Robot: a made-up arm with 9 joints.
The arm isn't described. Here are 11 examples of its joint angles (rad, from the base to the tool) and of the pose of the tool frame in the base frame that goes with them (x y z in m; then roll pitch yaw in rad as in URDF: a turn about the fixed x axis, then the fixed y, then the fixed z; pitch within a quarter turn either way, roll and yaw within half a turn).
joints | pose
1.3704 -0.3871 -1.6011 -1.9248 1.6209 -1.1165 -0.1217 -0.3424 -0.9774 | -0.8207 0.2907 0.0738 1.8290 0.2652 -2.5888
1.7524 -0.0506 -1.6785 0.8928 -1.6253 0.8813 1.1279 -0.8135 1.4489 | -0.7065 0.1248 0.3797 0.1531 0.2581 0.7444
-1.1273 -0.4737 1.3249 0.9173 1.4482 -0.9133 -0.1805 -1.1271 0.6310 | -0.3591 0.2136 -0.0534 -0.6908 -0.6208 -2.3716
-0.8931 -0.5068 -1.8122 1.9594 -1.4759 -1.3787 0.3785 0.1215 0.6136 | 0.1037 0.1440 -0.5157 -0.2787 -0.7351 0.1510
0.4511 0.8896 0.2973 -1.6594 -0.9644 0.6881 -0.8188 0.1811 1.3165 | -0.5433 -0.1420 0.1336 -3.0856 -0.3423 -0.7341
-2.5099 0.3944 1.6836 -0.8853 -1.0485 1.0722 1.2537 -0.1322 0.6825 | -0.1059 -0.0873 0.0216 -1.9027 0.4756 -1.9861
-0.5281 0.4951 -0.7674 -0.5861 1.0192 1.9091 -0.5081 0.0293 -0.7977 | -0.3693 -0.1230 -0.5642 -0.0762 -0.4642 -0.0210
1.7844 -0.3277 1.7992 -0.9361 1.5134 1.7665 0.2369 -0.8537 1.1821 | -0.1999 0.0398 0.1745 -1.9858 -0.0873 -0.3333
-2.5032 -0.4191 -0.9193 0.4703 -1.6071 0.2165 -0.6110 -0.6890 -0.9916 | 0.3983 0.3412 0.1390 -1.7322 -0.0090 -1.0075
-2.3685 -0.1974 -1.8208 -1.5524 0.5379 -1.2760 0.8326 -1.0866 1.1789 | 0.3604 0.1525 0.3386 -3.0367 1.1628 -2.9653
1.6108 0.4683 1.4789 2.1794 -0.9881 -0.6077 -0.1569 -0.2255 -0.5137 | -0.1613 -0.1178 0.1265 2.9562 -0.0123 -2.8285
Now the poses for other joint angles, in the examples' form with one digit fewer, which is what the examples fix.
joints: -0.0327 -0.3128 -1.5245 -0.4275 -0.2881 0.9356 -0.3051 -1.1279 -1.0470
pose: -0.379 0.169 -0.513 -2.398 0.032 -0.892
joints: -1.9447 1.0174 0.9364 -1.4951 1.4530 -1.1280 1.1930 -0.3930 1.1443
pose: -0.112 -0.275 -0.186 -0.727 -0.949 1.173
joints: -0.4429 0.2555 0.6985 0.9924 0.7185 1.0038 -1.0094 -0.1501 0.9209
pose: -0.604 -0.039 -0.163 1.346 -0.869 -1.729
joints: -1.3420 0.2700 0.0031 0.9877 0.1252 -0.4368 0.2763 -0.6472 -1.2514
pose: -0.238 -0.048 -0.555 2.814 0.102 -3.104
